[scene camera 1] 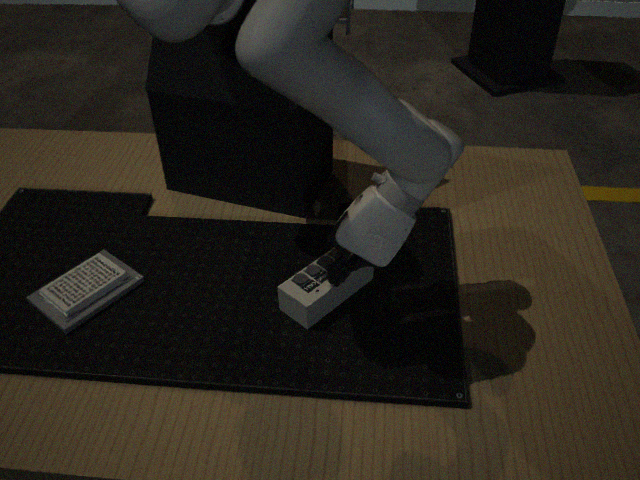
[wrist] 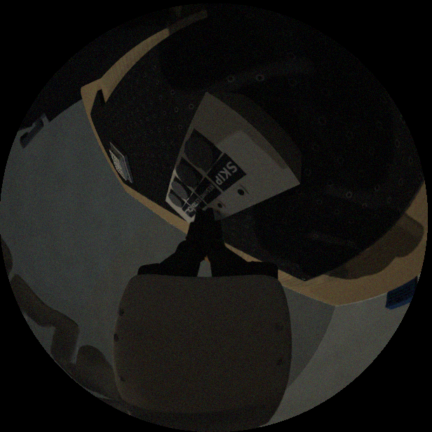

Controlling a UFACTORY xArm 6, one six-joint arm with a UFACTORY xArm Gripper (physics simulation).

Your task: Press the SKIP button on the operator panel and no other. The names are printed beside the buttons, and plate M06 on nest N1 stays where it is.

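Frame: origin at the arm's base, x right, y ahead, z up, level; metres.
Where they show: gripper, fingertip midpoint: (scene camera 1: 332, 280).
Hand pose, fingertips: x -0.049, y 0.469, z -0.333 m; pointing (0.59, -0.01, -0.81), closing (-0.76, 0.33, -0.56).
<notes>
Each offset is from my fingertips to the top centre of the thing. "*": to the spot under its first point. Level surfaces: height alone.
The operator panel @[dx -0.002, dy -0.029, dz -0.002 m] (scene camera 1: 338, 295) (wrist: 265, 172) is a pale box with dark round buttons and printed labels. The SKIP button @[dx -0.007, dy -0.051, dz -0.002 m] (scene camera 1: 326, 258) (wrist: 199, 150) is the large one beside the SKIP label in the wrist view; in the scene view it is at the back of the row, close to the gripper. My gripper (scene camera 1: 336, 282) (wrist: 206, 219) is shut and empty, its tips low over the panel's label side. Whether they touch is unclear. The pale plate @[dx +0.395, dy -0.183, dz -0.032 m] (scene camera 1: 85, 284) (wrist: 118, 162), its print unreadable, lies on a grey nest @[* dx +0.312, dy -0.169, dz -0.046 m] (scene camera 1: 133, 280) at the left.
A dark perforated mat @[dz -0.058 m] (scene camera 1: 217, 330) (wrist: 170, 115) lies under the panel and nest on a wooden table @[dz -0.071 m] (scene camera 1: 258, 428). A black block (scene camera 1: 242, 139) stands behind the mat. The arm's shadow falls across the mat's right edge. The scene is dim.
</notes>
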